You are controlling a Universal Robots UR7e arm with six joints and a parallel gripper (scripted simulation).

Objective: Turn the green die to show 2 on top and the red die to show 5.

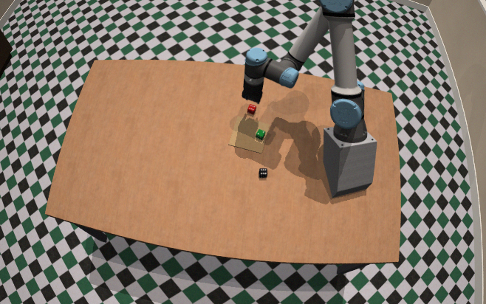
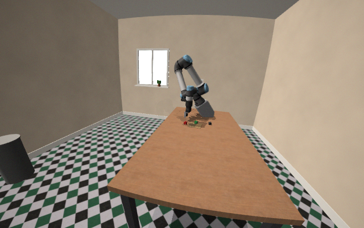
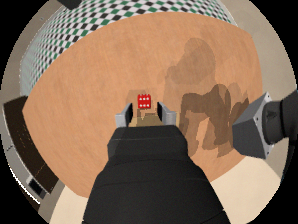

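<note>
The red die is 9 cm below my hand. From my hand the other things lie so: green die (2 cm behind, 13 cm to the left, 9 cm below); black die (1 cm behind, 29 cm to the left, 9 cm below); tan mat (2 cm ahead, 11 cm to the left, 10 cm below).
</note>
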